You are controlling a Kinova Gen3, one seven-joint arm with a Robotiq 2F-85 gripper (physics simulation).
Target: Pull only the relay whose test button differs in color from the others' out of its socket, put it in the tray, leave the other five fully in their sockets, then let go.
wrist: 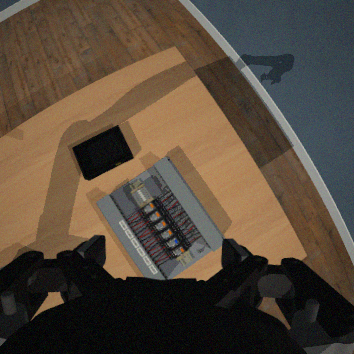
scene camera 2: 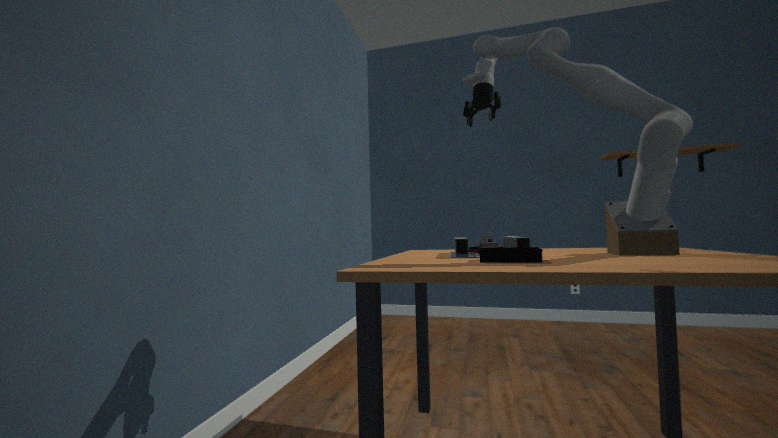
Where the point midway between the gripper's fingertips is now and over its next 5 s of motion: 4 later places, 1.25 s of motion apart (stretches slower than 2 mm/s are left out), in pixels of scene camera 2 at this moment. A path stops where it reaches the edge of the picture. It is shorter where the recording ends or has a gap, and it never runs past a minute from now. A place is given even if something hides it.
The gripper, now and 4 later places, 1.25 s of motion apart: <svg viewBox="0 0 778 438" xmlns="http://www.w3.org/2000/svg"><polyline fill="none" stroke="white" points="480,123 476,168 476,168 476,168 488,192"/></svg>
